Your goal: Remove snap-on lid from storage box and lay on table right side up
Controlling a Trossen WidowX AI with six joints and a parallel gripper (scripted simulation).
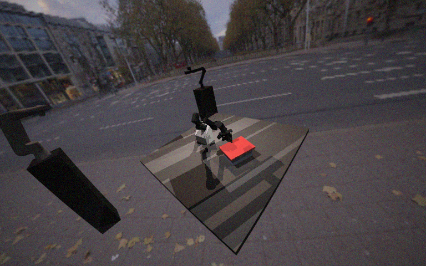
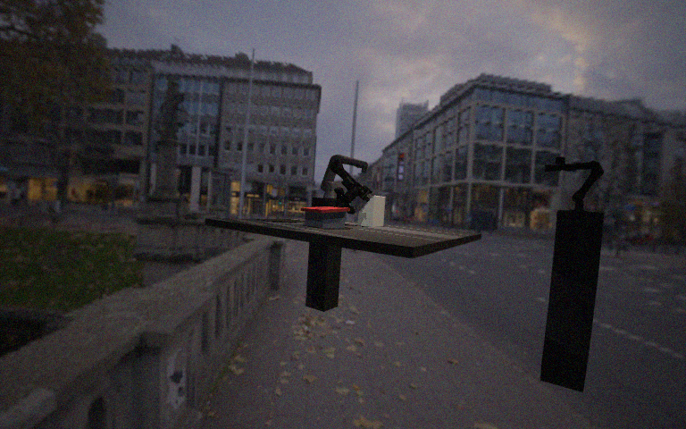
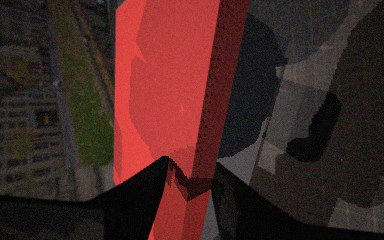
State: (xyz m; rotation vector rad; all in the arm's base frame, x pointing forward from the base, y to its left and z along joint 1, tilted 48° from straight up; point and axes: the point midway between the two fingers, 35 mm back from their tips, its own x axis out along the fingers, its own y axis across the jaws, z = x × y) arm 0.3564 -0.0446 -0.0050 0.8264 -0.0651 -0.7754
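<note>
The red lid is 7 cm ahead of my gripper tip and 3 cm to the right of it. Also, from my gripper tip: grey storage box: 7 cm ahead, 2 cm to the right, 6 cm below.
</note>
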